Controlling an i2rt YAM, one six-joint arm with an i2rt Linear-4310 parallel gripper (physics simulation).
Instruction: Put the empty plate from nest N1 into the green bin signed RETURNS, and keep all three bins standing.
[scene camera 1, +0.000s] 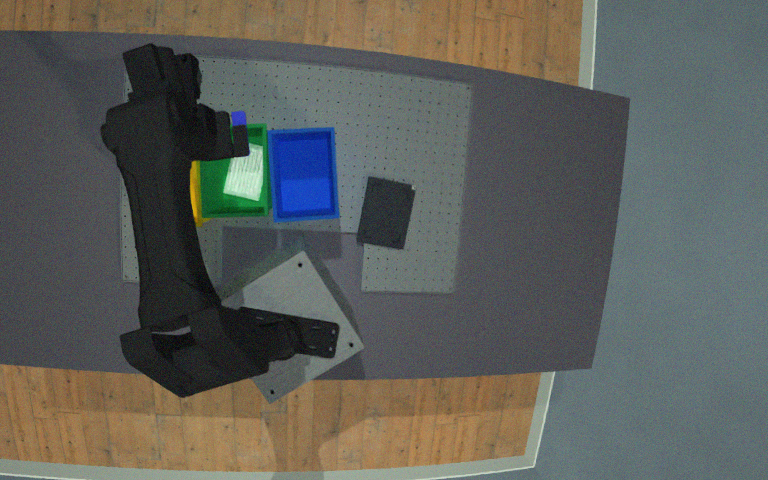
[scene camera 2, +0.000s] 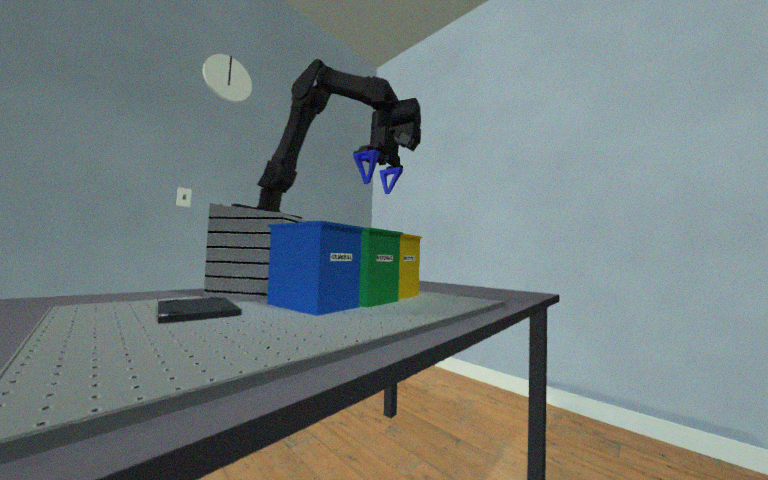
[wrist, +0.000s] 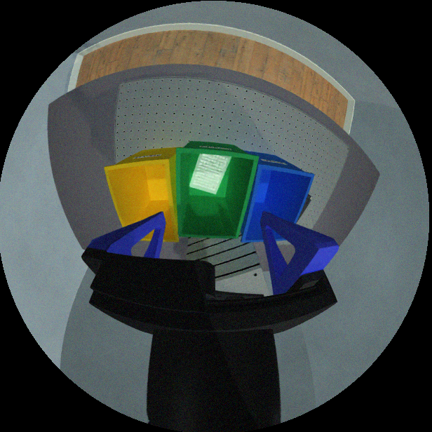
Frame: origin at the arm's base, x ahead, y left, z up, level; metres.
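Seen in the pictures: gripper, fingertip midpoint: (scene camera 1: 214, 142) (scene camera 2: 377, 189); arm's base at its link origin: (scene camera 1: 286, 332) (scene camera 2: 267, 214).
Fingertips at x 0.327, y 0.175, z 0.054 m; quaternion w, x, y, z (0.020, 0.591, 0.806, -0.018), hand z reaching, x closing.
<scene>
Offsets run from my fingertips to a thing's top centre. Level surfaces: height alone.
The white plate {0.272 m down, 0.039 m back, 0.019 m right} (scene camera 1: 244, 174) (wrist: 210, 172) lies askew inside the green bin {0.109 m down, 0.042 m back, 0.020 m right} (scene camera 1: 233, 215) (scene camera 2: 380, 283) (wrist: 247, 200), apart from my fingers. The green bin stands upright between the yellow bin {0.109 m down, 0.090 m back, 0.110 m left} (scene camera 1: 195, 198) (scene camera 2: 409, 280) (wrist: 113, 195) and the blue bin {0.109 m down, 0.024 m back, 0.155 m right} (scene camera 1: 305, 217) (scene camera 2: 294, 271) (wrist: 285, 169), both also upright. My gripper (scene camera 2: 377, 187) (wrist: 212, 216) is open and empty, its blue fingers spread wide above the bins' rims. In the first scene view the arm hides most of the yellow bin and part of the green bin. The sign on the green bin is too blurred to read.
A dark flat box {0.274 m down, 0.077 m back, 0.368 m right} (scene camera 1: 386, 212) (scene camera 2: 198, 308) lies on the perforated board {0.289 m down} (scene camera 1: 419, 130) beyond the blue bin. The arm's grey base block (scene camera 1: 305, 288) (scene camera 2: 236, 251) stands behind the bins. The table's edge runs past the board.
</scene>
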